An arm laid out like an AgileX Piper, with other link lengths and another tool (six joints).
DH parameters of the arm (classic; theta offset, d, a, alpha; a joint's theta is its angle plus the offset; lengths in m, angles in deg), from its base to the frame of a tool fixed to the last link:
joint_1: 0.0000 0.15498 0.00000 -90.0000
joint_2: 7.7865 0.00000 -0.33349 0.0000
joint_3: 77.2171 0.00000 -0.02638 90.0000
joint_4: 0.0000 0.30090 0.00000 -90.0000
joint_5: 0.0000 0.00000 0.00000 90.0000
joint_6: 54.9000 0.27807 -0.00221 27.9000
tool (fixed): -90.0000 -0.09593 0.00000 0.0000
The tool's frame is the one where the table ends.
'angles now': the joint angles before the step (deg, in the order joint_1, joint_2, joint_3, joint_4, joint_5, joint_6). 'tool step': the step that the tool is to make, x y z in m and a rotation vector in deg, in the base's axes. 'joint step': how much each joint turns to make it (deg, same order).
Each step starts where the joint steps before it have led.
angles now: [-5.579, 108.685, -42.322, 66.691, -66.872, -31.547]
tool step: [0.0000, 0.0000, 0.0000, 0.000, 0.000, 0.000]
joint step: [0.000, 0.000, 0.000, 0.000, 0.000, 0.000]
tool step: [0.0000, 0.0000, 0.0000, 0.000, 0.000, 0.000]
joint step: [0.000, 0.000, 0.000, 0.000, 0.000, 0.000]
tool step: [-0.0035, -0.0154, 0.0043, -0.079, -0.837, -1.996]
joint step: [-2.047, -0.001, -0.852, -0.038, 0.042, 0.005]
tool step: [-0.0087, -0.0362, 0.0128, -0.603, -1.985, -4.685]
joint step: [-4.761, -0.006, -2.474, 0.003, 0.006, -0.496]
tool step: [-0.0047, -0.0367, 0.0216, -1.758, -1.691, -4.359]
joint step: [-4.650, 0.014, -4.138, 0.002, -0.008, -2.424]
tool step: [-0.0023, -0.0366, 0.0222, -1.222, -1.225, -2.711]
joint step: [-4.750, -0.004, -4.622, -0.931, 1.861, -2.769]
